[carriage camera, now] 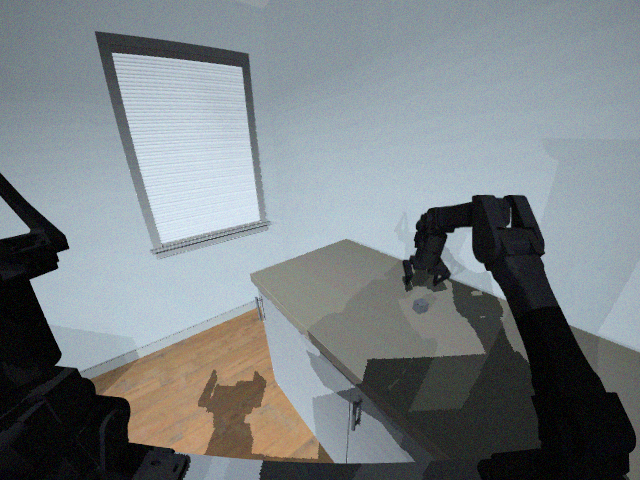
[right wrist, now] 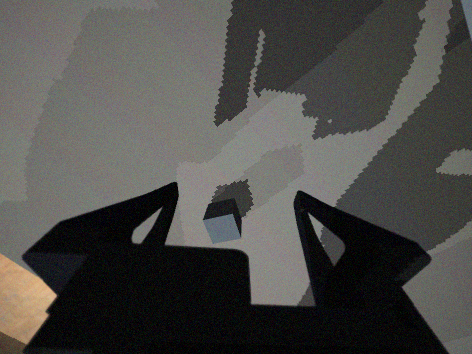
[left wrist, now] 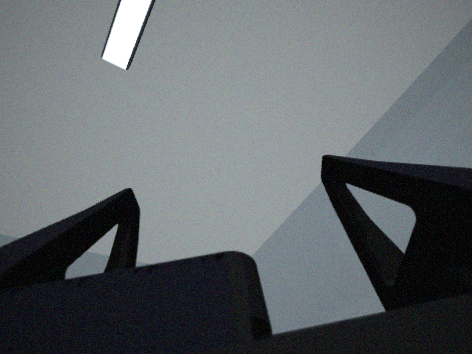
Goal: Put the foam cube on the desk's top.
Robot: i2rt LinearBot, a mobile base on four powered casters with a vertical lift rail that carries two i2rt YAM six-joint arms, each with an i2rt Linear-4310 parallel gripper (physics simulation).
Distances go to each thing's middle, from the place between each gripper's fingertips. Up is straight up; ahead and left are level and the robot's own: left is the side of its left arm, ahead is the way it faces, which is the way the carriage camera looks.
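Grey foam cube [right wrist: 222, 219]: 10 mm to the left of my right hand, 60 mm behind it, 40 mm below it.
From my left hand, grey foam cube: 440 mm ahead, 610 mm to the right, 490 mm below.
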